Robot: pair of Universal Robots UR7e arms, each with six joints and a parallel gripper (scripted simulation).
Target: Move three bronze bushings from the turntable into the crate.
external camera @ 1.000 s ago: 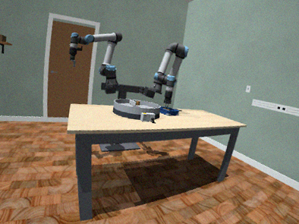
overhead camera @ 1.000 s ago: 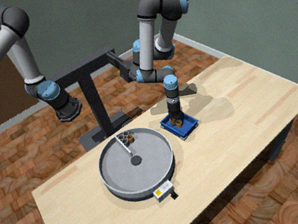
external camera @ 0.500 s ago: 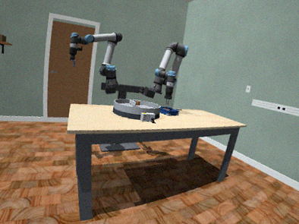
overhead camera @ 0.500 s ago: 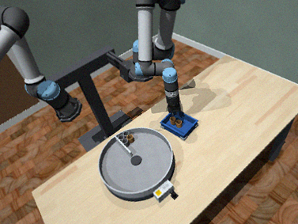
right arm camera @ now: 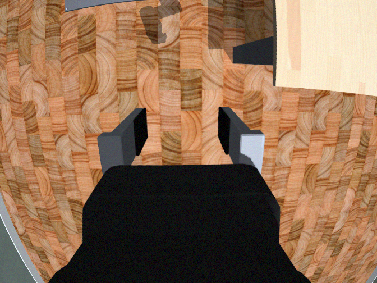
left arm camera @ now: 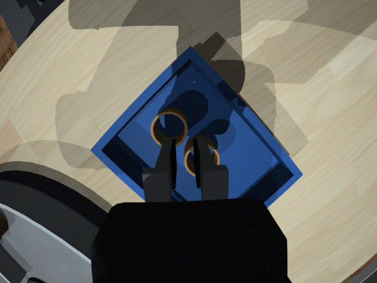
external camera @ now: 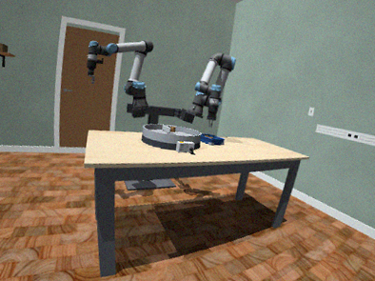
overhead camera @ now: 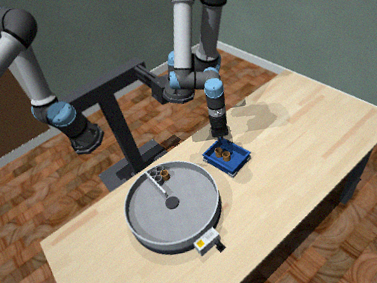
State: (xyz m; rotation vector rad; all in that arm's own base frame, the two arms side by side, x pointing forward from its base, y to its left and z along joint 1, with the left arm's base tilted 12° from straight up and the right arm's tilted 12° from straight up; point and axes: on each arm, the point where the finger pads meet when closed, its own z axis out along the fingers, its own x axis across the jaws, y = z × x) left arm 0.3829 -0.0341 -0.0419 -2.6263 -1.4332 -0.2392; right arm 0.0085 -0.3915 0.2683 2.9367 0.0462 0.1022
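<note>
My left gripper is now 40 mm short of the blue crate and 110 mm above it. Round my left hand: turntable 130 mm ahead, 350 mm to the right, 80 mm below.
</note>
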